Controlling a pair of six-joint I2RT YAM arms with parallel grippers.
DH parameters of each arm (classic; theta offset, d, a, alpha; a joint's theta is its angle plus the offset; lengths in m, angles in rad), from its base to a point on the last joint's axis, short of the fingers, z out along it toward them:
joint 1: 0 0.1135 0.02 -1.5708
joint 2: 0 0 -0.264 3.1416
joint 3: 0.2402 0 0.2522 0
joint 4: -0.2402 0 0.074 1.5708
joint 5: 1.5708 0 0 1.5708
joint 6: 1.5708 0.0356 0 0
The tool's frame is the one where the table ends.
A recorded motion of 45 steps. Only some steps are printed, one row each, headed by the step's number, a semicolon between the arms.
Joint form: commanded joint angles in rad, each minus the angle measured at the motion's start. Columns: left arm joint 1, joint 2, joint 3, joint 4, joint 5, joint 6; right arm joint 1, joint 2, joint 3, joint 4, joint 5, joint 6.
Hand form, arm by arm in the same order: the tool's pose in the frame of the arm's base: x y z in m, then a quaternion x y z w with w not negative. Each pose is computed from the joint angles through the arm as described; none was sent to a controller.
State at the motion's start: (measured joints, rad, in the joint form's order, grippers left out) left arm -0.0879 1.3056 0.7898 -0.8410 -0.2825 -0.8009; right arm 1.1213 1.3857 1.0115 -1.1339 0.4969 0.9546
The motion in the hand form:
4: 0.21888 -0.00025 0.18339 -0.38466 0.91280 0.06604 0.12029; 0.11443 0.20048 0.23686 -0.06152 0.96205 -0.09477 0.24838
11: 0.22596 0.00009 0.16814 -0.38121 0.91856 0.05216 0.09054; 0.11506 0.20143 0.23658 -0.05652 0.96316 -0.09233 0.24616
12: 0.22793 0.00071 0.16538 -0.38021 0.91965 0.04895 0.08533; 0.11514 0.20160 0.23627 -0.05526 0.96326 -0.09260 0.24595
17: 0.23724 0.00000 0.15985 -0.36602 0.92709 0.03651 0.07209; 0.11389 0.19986 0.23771 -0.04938 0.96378 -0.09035 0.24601
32: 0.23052 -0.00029 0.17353 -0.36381 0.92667 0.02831 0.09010; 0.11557 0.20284 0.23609 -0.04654 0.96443 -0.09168 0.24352
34: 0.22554 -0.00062 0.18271 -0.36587 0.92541 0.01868 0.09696; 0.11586 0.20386 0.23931 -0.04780 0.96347 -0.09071 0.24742
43: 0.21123 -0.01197 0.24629 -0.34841 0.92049 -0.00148 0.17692; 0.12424 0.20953 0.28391 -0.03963 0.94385 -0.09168 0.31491
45: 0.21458 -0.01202 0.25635 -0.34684 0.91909 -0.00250 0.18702; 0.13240 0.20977 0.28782 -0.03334 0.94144 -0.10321 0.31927
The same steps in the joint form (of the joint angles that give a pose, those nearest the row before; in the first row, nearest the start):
4: 0.0511 0.0428 -0.0059 0.0003 0.0615 -0.0151; 0.0092 -0.0005 0.0071 0.0126 0.0355 0.0256
11: 0.0618 0.1131 -0.0107 0.0341 0.1136 -0.0014; 0.0077 0.0041 0.0101 0.0142 0.0293 0.0348
12: 0.0664 0.1285 -0.0091 0.0417 0.1244 0.0047; 0.0077 0.0056 0.0102 0.0141 0.0293 0.0378
17: 0.0695 0.1808 0.0139 0.0586 0.1598 0.0370; 0.0091 -0.0036 0.0086 0.0065 0.0277 0.0516
32: 0.0680 0.1135 0.0124 0.0326 0.1613 0.0416; 0.0077 0.0133 0.0162 0.0095 0.0247 0.0578
34: 0.0680 0.0707 0.0155 0.0066 0.1735 0.0370; 0.0092 0.0133 0.0285 0.0034 0.0308 0.0548
43: 0.0066 -0.1044 0.1320 -0.1254 0.1353 0.0201; 0.0031 0.0117 0.1908 -0.0824 0.1550 0.0318
45: 0.0066 -0.1000 0.1717 -0.1407 0.1291 0.0247; -0.0244 0.0300 0.2202 -0.0947 0.1718 0.0164

